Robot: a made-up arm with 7 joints.
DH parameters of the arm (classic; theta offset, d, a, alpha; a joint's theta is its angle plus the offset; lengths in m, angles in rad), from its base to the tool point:
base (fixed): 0 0.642 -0.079 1.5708
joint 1: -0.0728 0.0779 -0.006 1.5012
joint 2: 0 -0.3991 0.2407 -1.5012
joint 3: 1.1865 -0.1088 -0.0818 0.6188
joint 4: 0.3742 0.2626 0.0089 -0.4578
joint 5: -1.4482 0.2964 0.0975 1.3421
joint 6: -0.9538 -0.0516 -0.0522 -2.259
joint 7: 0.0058 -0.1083 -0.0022 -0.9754
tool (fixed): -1.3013 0.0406 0 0
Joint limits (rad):
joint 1: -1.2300..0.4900
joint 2: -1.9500..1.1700
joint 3: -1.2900..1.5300
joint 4: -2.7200..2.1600
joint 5: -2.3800..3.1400
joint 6: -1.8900..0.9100
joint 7: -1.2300..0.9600
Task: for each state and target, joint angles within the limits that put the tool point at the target. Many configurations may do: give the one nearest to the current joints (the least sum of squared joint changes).
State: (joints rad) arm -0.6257 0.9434 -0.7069 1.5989 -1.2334 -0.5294 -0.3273
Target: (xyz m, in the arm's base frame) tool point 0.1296 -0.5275 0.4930
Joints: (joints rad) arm -0.6709 0.4257 -0.2675 1.7414 -1.2735 -0.5904 -0.3329
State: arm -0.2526 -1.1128 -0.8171 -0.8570 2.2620 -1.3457 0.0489
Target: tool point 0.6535 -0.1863 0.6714
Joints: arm -0.4032 -0.5501 -0.2554 -1.0989 2.1712 -1.5736 0.1795
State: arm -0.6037 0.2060 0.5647 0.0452 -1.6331 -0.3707 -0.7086
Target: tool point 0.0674 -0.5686 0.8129
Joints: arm -0.1401 0.5998 -0.0765 0.0260 -1.6765 -0.0409 -0.8044
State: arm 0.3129 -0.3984 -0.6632 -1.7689 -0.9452 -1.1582 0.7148
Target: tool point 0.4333 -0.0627 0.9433
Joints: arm 0.4900 -0.7671 -0.6925 -1.8097 -0.9247 -1.0678 0.6832
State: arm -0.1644 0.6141 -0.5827 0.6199 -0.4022 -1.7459 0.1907
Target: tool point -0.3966 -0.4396 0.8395
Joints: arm -0.2443 1.1700 -0.9658 0.5281 0.0980 -1.6257 0.2185
